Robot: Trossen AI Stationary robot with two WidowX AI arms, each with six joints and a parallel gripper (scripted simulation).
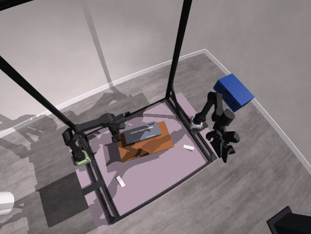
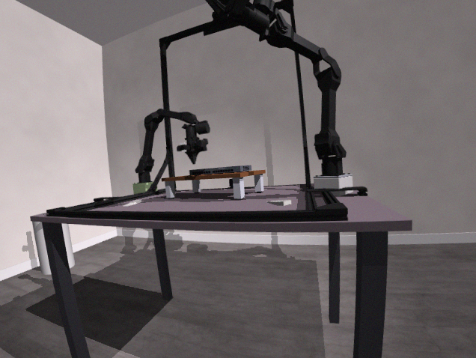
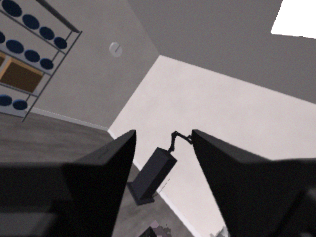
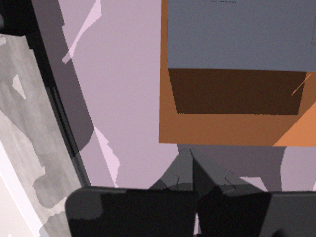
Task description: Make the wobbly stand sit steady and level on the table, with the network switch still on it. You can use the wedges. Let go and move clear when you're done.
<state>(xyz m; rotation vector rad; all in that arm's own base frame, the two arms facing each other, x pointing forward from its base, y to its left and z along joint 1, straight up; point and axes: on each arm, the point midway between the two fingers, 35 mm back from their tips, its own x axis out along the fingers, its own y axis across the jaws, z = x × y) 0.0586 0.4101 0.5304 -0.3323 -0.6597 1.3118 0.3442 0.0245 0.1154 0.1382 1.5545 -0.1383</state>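
The white wedge lies 59 cm below my left hand, 16 cm behind it and 8 cm to the left of it. The rest, counted from my left hand: stand 55 cm below, 31 cm behind, 27 cm to the right; grey network switch 48 cm below, 37 cm behind, 27 cm to the right.
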